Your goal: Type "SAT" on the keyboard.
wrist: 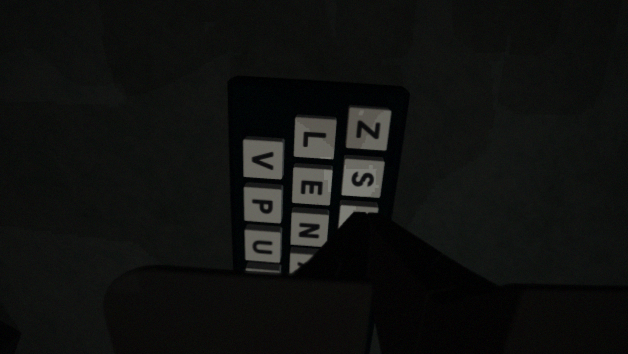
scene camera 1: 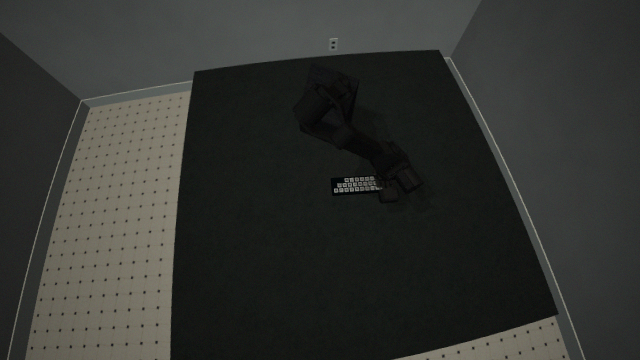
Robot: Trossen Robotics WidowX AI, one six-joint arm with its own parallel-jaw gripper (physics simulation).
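Where they show: gripper, between the fingertips: [wrist: 365, 226] [scene camera 1: 377, 184]; arm's base, origin of its link: [scene camera 1: 341, 88].
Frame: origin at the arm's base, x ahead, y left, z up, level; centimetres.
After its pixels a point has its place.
The dark keyboard [scene camera 1: 337, 180] @[z -21.1, x 22.5, y -10.8 cm] [wrist: 260, 102] @[z -21.1, x 28.4, y 5.0 cm] lies flat with three rows of pale letter keys. In the wrist view it appears turned sideways. The S key [wrist: 363, 178] @[z -20.5, x 31.3, y 1.3 cm] shows fully, below the Z key [wrist: 369, 129] @[z -20.5, x 32.0, y 3.1 cm]. An edge of the A key [wrist: 301, 257] @[z -20.5, x 28.0, y -1.5 cm] shows below the N key [wrist: 309, 229] @[z -20.5, x 28.7, y -0.3 cm], partly covered by a finger. The T key is hidden in the wrist view. My gripper [scene camera 1: 383, 185] @[z -17.7, x 31.0, y 0.9 cm] [wrist: 365, 226] @[z -17.7, x 31.0, y 0.9 cm] is shut and empty. Its tips overlap the key just below S in the wrist view; contact cannot be told. Letters are too small to read in the scene view.
The keyboard lies on a large dark surface [scene camera 1: 280, 260] @[z -22.3, x 40.5, y -40.5 cm]. My arm [scene camera 1: 345, 135] @[z 21.2, x 29.6, y -16.0 cm] reaches from the back of it, over the keyboard's right end. Grey walls stand behind and at both sides, with a wall socket [scene camera 1: 333, 44] at the back. Dotted pale floor [scene camera 1: 110, 210] lies left.
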